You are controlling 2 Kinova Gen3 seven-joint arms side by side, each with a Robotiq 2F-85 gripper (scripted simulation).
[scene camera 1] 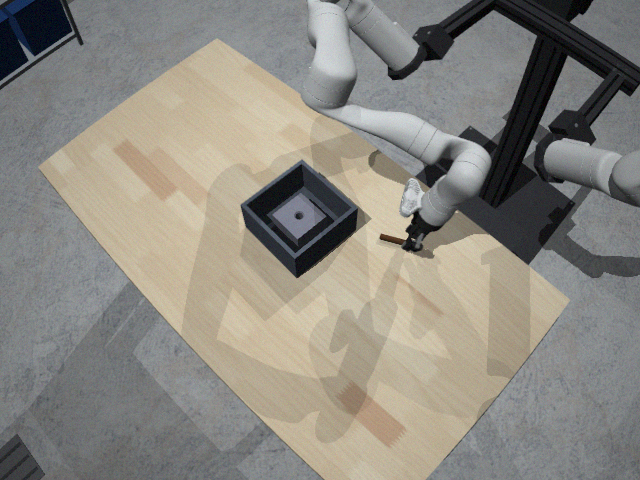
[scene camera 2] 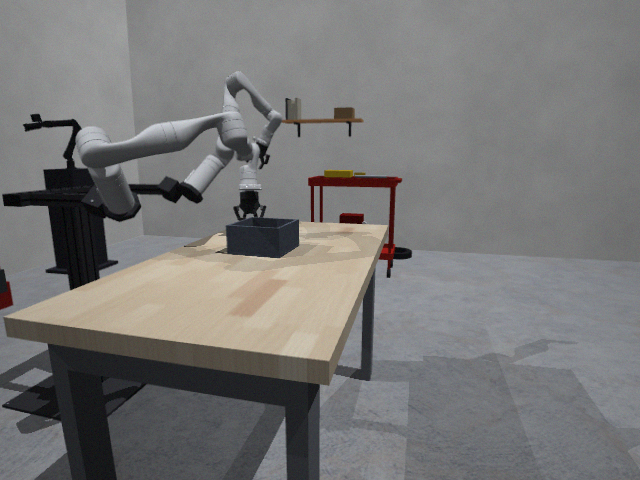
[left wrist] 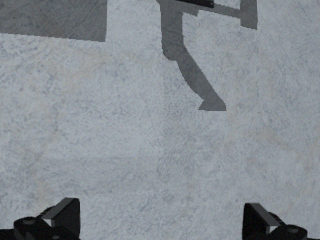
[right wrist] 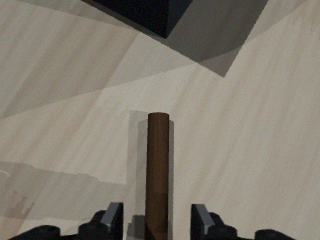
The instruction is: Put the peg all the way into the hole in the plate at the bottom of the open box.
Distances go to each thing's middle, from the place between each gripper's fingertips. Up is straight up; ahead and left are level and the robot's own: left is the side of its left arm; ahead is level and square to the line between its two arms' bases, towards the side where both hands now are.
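Relative to my right hand (scene camera 1: 407,240), the grey plate (scene camera 1: 299,220) is 14 cm ahead, 22 cm to the right and 1 cm above; the dark box (scene camera 1: 341,214) is 14 cm ahead, 22 cm to the right and 1 cm below. By its middle, the plate is nearer to my right hand than to my left hand; by its middle, the box is nearer to my right hand than to my left hand.
Relative to my left hand, the grey plate is 44 cm ahead, 103 cm to the right and 22 cm below, while the dark box is 44 cm ahead, 103 cm to the right and 24 cm below.
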